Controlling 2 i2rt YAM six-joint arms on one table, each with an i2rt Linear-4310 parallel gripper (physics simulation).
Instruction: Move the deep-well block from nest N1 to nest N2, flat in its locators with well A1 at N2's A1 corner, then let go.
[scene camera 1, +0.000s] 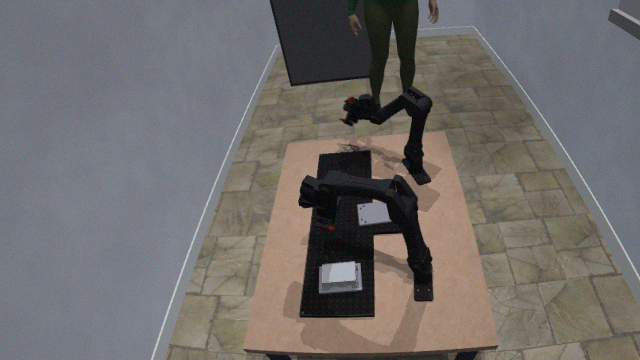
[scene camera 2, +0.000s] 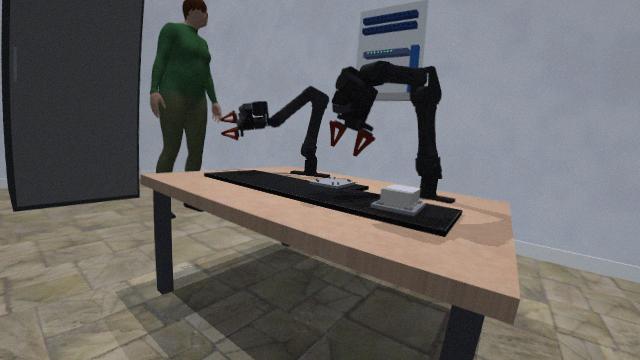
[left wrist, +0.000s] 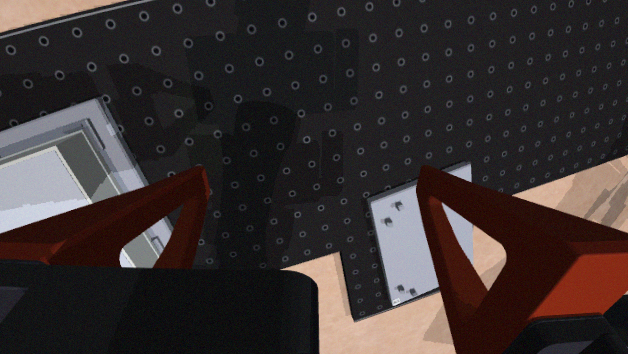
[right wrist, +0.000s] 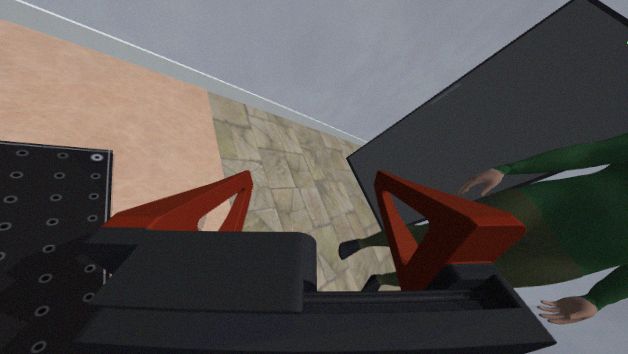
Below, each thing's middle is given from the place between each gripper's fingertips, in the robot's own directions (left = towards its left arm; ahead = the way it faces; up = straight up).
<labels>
The grey nest plate (left wrist: 408, 269) lies 54 cm to the left of my right hand, 19 cm below it and 18 cm behind it. Round my right hand: deep-well block (scene camera 1: 336, 275): 87 cm to the left, 16 cm below, 5 cm behind.
Right now my left hand is 50 mm past the deep-well block, 180 mm to the right of it and 110 mm above it. Also, from my left hand: grey nest plate 180 mm behind, 150 mm to the right, 130 mm below.
</labels>
